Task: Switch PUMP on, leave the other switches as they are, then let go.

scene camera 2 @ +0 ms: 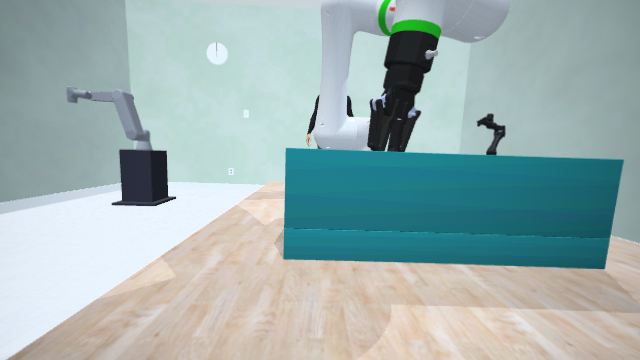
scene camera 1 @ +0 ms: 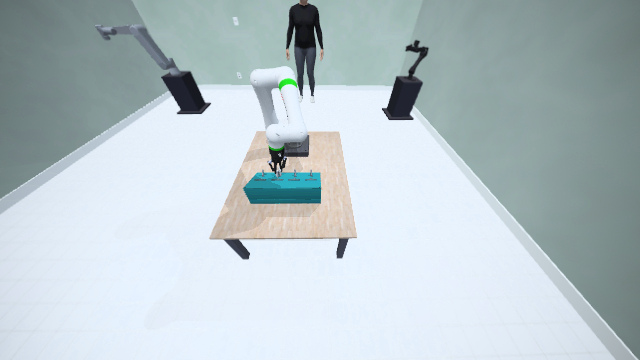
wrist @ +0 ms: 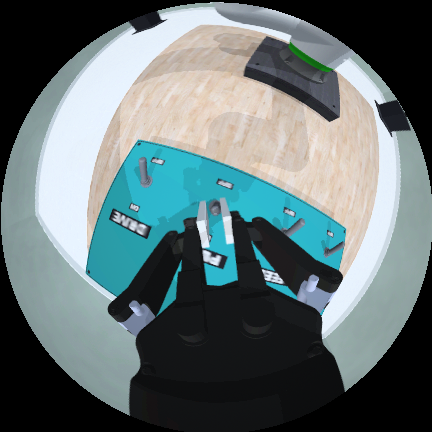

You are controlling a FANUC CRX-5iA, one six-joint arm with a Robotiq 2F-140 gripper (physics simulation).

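Frame: origin at the arm's base, x ahead, y left, z up, level; millimetres.
Seen in the pictures: gripper, fingertip midpoint: (scene camera 1: 278,175) (wrist: 213,209); arm's base, link origin: (scene camera 1: 295,143) (wrist: 302,65).
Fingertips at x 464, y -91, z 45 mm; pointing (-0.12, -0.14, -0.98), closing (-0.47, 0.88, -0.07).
Note:
Offsets run from my fingertips to a thing's top centre. "*": to the spot under its first point. Level surfaces: height alone.
The teal switch box (scene camera 1: 285,195) (scene camera 2: 450,200) (wrist: 115,255) stands on the table. My gripper (scene camera 1: 278,172) (scene camera 2: 388,145) (wrist: 213,209) points down at its top, its fingers nearly together around the PUMP lever @(dz +38, dx -6, dy +2 mm) (wrist: 215,206), which is seen almost end-on between the pale pads. The PUMP label @(dz +22, dx +64, dy +0 mm) (wrist: 215,259) is partly covered by the fingers. The DRIVE lever @(dz +27, dx -23, dy -118 mm) (wrist: 144,170) leans towards its OFF label @(* dz -27, dx -41, dy -115 mm) (wrist: 157,161). Two more levers (wrist: 295,227) (wrist: 334,249) stand to the right, their name labels partly or fully hidden. In scene camera 2 the box hides the fingertips and levers.
The wooden table @(dz -101 mm) (scene camera 1: 280,225) (scene camera 2: 250,320) (wrist: 200,100) carries my arm's dark base (scene camera 1: 303,148) (wrist: 295,85) behind the box. A person (scene camera 1: 304,30) stands behind the table. Two other arms on dark pedestals (scene camera 1: 185,92) (scene camera 1: 403,97) stand near the walls.

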